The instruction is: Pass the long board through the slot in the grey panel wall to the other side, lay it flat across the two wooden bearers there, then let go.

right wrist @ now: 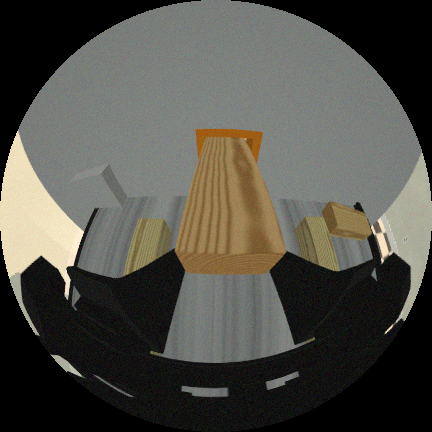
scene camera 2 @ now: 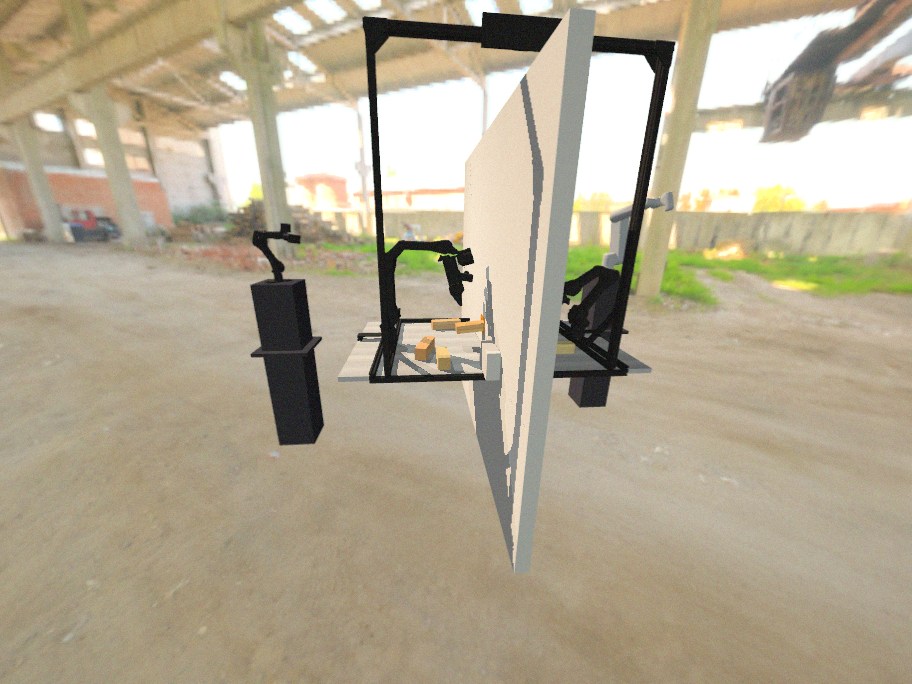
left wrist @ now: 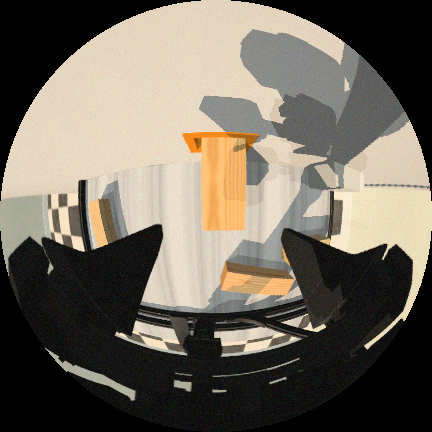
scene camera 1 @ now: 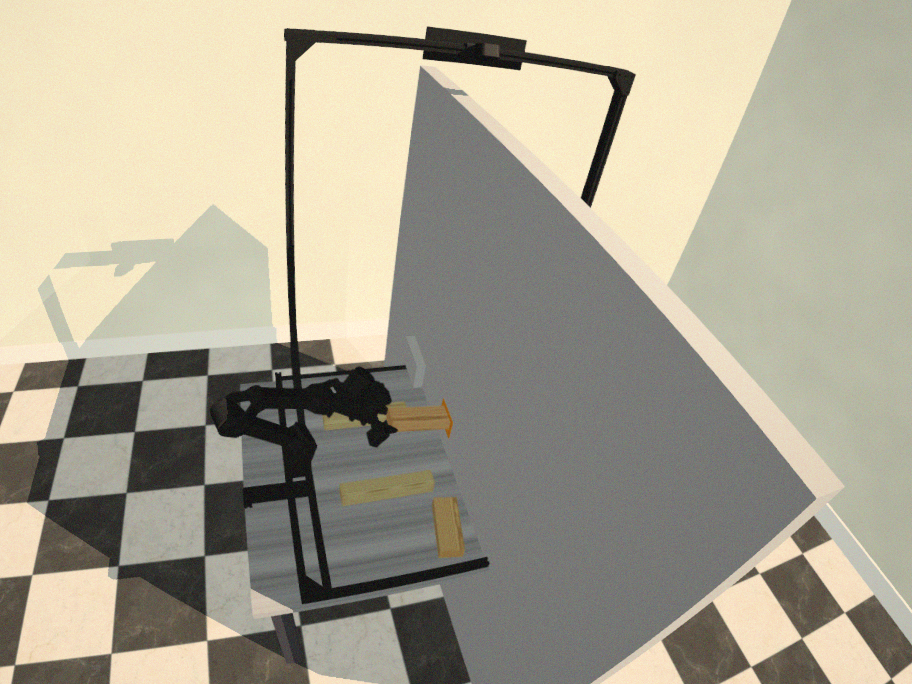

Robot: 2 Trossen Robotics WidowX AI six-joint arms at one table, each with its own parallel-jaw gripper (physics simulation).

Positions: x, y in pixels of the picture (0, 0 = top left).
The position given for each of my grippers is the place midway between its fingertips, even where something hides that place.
my right gripper: right wrist 227, 250; scene camera 1 394, 422; not seen in scene camera 2 (hidden by a grey panel wall); not seen in the left wrist view (hidden by a grey panel wall)
same spot on grey panel wall: (left wrist: 127, 107) = (scene camera 2: 480, 297)
